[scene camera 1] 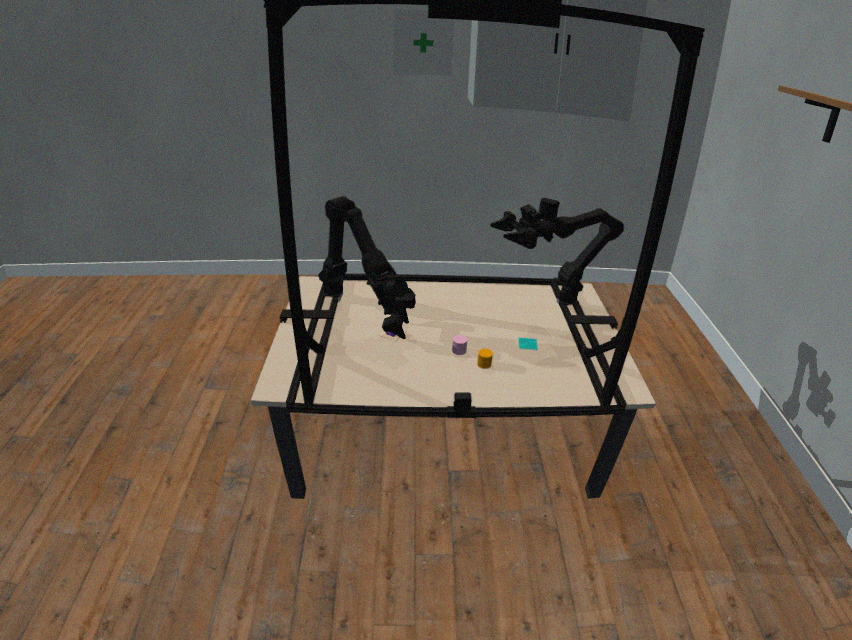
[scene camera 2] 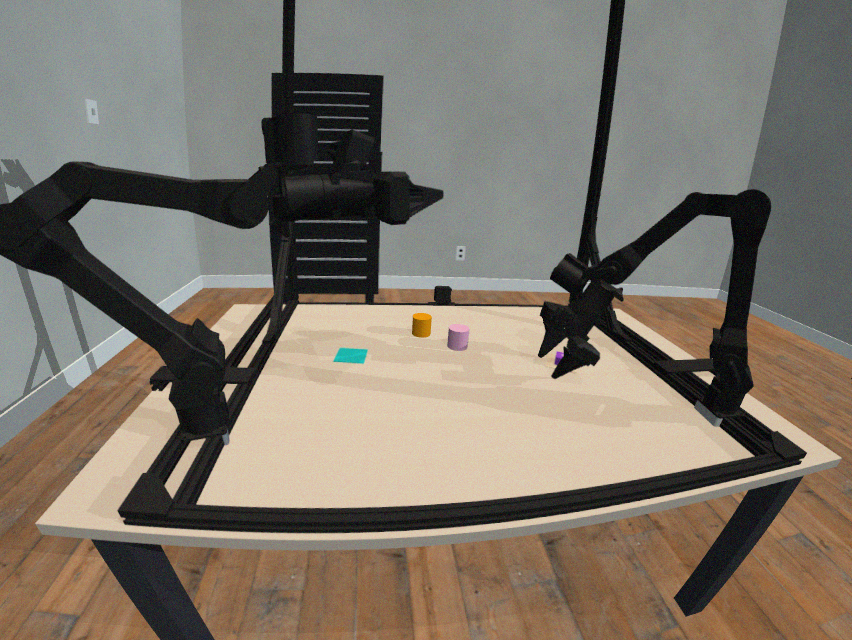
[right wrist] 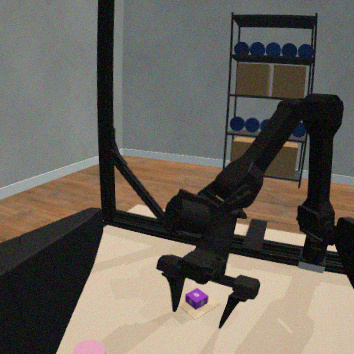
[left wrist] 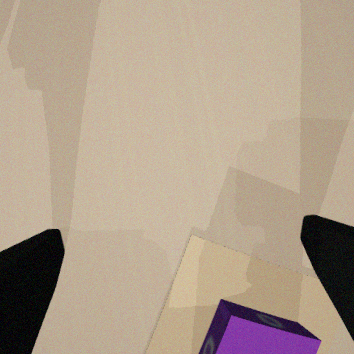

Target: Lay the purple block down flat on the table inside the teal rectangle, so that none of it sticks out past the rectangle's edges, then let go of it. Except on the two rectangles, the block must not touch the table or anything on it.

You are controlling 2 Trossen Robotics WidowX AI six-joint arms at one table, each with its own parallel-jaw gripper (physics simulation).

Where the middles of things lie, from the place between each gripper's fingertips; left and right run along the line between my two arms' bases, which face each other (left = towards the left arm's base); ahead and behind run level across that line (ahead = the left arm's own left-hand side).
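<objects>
Purple block (left wrist: 231,320), counted from my left hand: 10 mm above, 50 mm to the left, 20 mm behind. I see the pale rectangle (left wrist: 208,271) as well, with my left gripper 20 mm past it and 50 mm to the right of it.
Counted from my right hand, the pale rectangle is 340 mm below, 330 mm to the left and 100 mm behind; the purple block is 330 mm below, 330 mm to the left and 100 mm behind.
</objects>
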